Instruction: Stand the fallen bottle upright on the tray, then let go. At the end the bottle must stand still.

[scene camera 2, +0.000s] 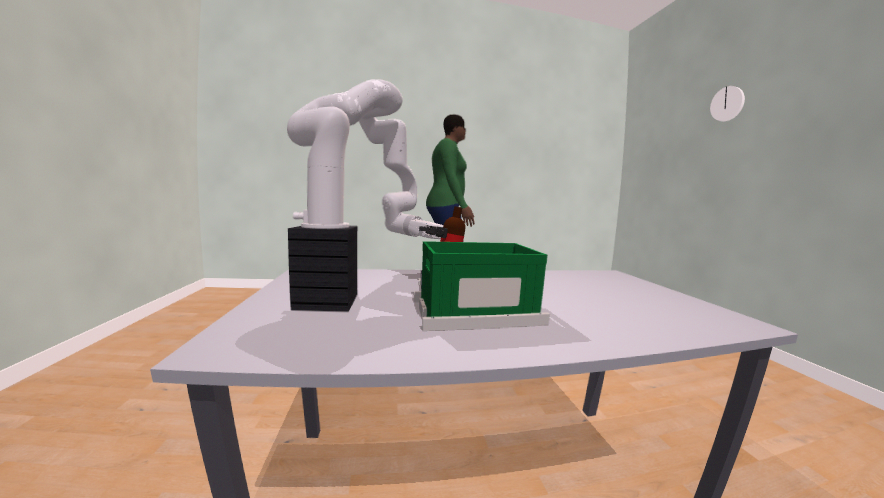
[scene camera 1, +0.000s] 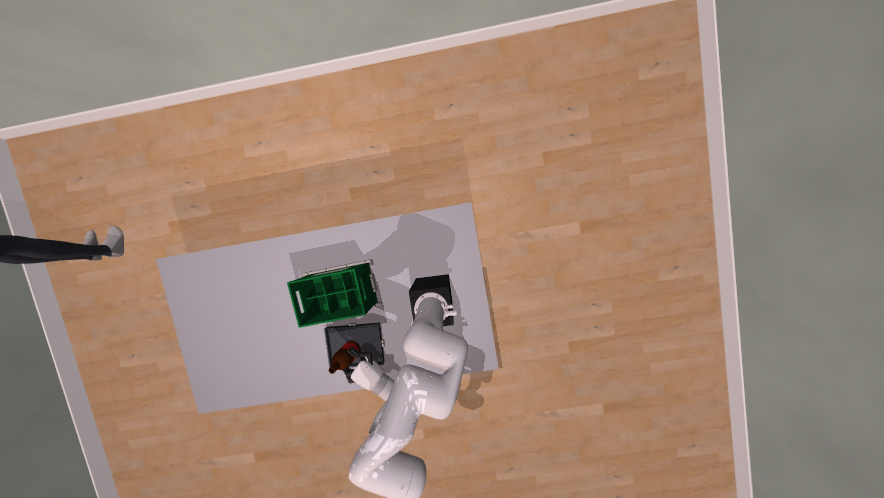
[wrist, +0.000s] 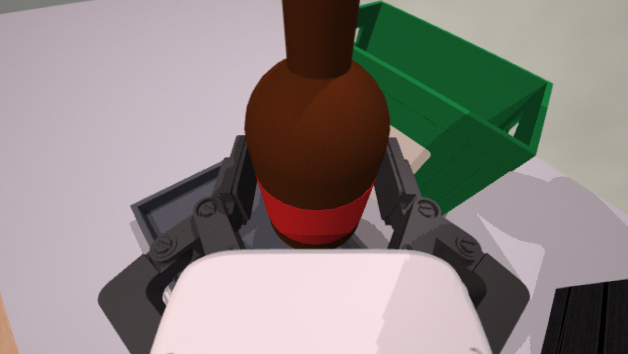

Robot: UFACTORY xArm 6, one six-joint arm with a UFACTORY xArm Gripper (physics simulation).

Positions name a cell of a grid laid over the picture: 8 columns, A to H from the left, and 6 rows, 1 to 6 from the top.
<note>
I see my gripper (scene camera 1: D5), a dark grey tray (scene camera 1: D5), a green crate (scene camera 2: E4), a brown bottle (wrist: E3) and a pale rail (scene camera 2: E4).
The dark grey tray shows as well in the wrist view (wrist: B4). The green crate shows as well in scene camera 1 (scene camera 1: D4) and in the wrist view (wrist: F2). My gripper also shows in the wrist view (wrist: E3).
</note>
